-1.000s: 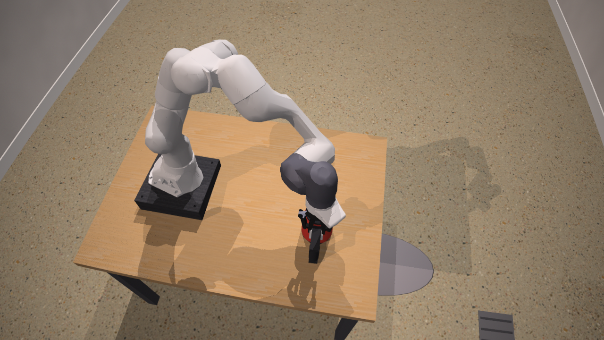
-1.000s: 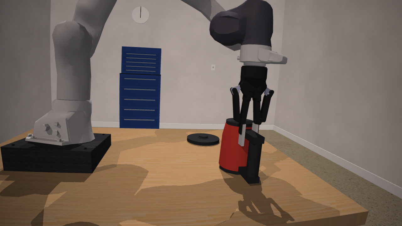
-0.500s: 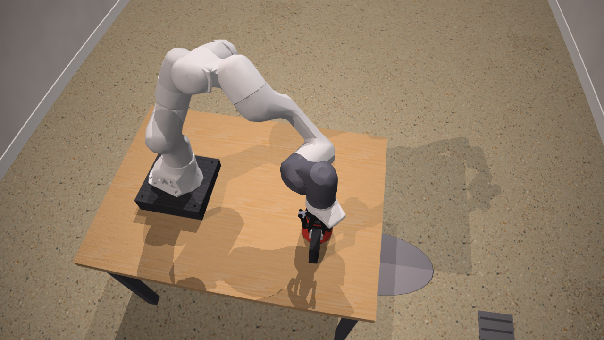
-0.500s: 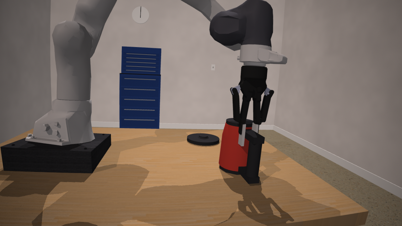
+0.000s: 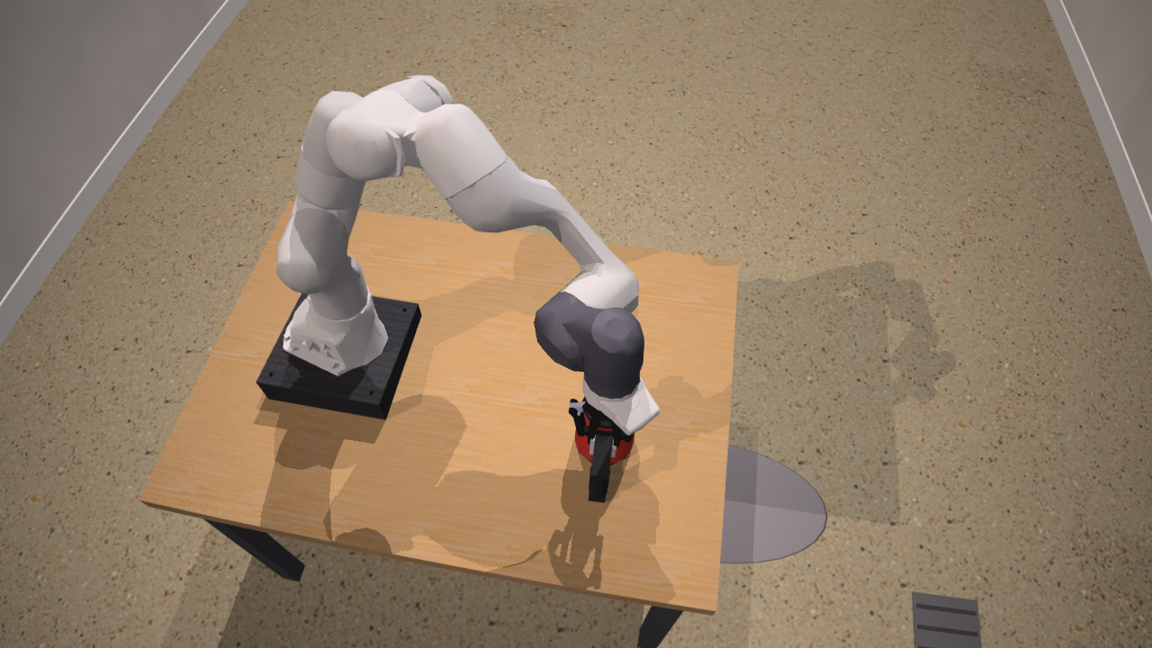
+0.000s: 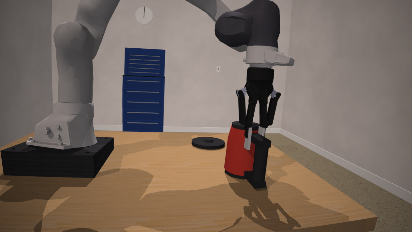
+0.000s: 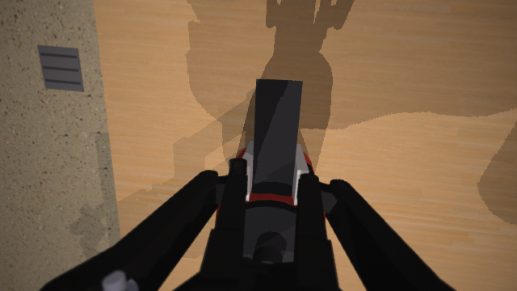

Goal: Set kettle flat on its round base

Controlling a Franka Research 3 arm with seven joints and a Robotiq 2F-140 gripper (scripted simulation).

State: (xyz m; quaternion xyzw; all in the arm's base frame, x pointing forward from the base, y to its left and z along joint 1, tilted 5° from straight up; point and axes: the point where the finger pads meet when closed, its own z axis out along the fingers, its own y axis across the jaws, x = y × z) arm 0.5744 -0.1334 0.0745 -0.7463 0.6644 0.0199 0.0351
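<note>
My hand is 3 cm to the right of the kettle and 5 cm above it. The rest, counted from my hand: round black base: 9 cm behind, 37 cm to the left, 12 cm below.
</note>
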